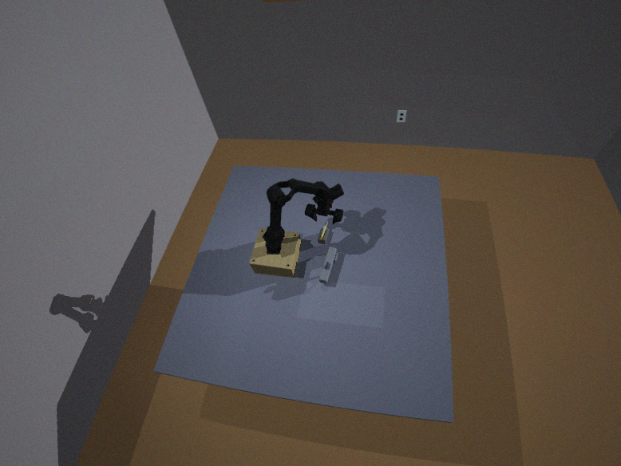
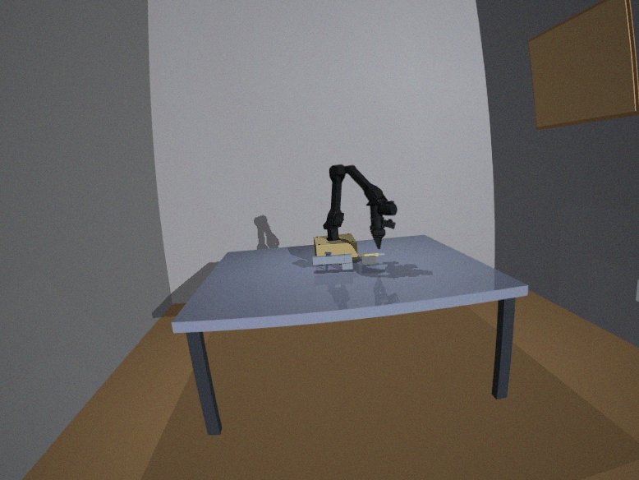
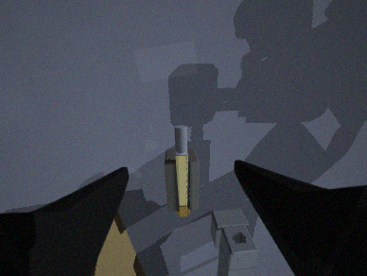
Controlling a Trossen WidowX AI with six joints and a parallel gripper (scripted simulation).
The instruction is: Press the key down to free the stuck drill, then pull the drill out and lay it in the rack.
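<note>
The drill is 10 mm behind my gripper tip, 40 mm to the right of it and 40 mm below it. Also, from my gripper tip: grey block 10 mm behind, 50 mm to the right, 60 mm below.
</note>
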